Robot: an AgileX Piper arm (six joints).
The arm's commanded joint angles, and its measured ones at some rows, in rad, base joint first. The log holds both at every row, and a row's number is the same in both.
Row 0, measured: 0.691 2.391 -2.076 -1.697 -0.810 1.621
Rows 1 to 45, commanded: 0.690 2.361 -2.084 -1.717 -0.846 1.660; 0.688 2.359 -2.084 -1.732 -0.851 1.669; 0.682 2.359 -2.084 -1.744 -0.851 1.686; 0.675 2.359 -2.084 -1.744 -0.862 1.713; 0.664 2.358 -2.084 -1.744 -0.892 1.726; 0.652 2.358 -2.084 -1.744 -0.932 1.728; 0.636 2.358 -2.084 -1.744 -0.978 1.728; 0.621 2.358 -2.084 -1.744 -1.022 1.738; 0.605 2.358 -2.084 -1.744 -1.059 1.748; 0.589 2.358 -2.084 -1.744 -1.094 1.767; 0.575 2.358 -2.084 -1.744 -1.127 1.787; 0.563 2.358 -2.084 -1.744 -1.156 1.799; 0.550 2.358 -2.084 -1.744 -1.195 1.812; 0.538 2.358 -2.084 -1.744 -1.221 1.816; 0.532 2.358 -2.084 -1.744 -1.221 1.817; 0.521 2.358 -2.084 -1.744 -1.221 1.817; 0.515 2.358 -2.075 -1.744 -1.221 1.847; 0.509 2.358 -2.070 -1.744 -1.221 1.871; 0.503 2.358 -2.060 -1.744 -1.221 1.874; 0.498 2.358 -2.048 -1.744 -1.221 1.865; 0.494 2.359 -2.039 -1.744 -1.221 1.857; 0.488 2.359 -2.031 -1.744 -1.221 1.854; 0.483 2.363 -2.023 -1.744 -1.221 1.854; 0.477 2.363 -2.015 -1.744 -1.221 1.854; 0.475 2.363 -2.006 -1.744 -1.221 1.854; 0.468 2.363 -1.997 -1.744 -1.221 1.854; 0.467 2.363 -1.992 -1.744 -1.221 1.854; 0.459 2.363 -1.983 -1.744 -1.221 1.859; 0.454 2.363 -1.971 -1.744 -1.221 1.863; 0.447 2.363 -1.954 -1.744 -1.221 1.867; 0.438 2.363 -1.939 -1.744 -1.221 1.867; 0.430 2.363 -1.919 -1.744 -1.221 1.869; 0.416 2.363 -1.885 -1.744 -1.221 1.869; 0.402 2.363 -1.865 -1.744 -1.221 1.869; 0.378 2.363 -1.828 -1.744 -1.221 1.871; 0.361 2.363 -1.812 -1.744 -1.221 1.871; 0.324 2.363 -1.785 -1.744 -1.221 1.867; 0.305 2.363 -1.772 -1.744 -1.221 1.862; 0.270 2.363 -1.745 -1.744 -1.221 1.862; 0.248 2.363 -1.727 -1.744 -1.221 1.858; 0.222 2.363 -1.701 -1.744 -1.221 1.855; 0.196 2.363 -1.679 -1.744 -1.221 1.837; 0.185 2.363 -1.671 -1.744 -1.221 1.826; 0.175 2.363 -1.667 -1.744 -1.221 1.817; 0.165 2.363 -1.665 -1.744 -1.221 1.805
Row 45, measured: 0.200 2.370 -1.686 -1.755 -1.214 1.850
